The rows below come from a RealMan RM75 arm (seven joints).
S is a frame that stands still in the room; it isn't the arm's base.
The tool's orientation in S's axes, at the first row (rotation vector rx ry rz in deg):
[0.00, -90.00, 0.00]
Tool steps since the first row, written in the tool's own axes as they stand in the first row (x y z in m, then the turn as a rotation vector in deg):
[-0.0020, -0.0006, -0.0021, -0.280, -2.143, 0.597]
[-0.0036, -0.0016, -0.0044, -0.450, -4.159, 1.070]
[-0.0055, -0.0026, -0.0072, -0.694, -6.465, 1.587]
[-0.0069, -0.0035, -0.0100, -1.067, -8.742, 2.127]
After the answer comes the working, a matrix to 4 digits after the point.
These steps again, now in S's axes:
[0.0021, -0.0006, -0.0020, -0.597, -2.143, -0.280]
[0.0044, -0.0016, -0.0036, -1.070, -4.159, -0.450]
[0.0072, -0.0026, -0.0055, -1.587, -6.465, -0.694]
[0.0100, -0.0035, -0.0069, -2.127, -8.742, -1.067]

The tool's axes in the first row as the columns of a matrix, in S's axes (rounded; the answer above uses it unrounded):
[0.0000, 0.0000, -1.0000]
[0.0000, 1.0000, 0.0000]
[1.0000, 0.0000, 0.0000]

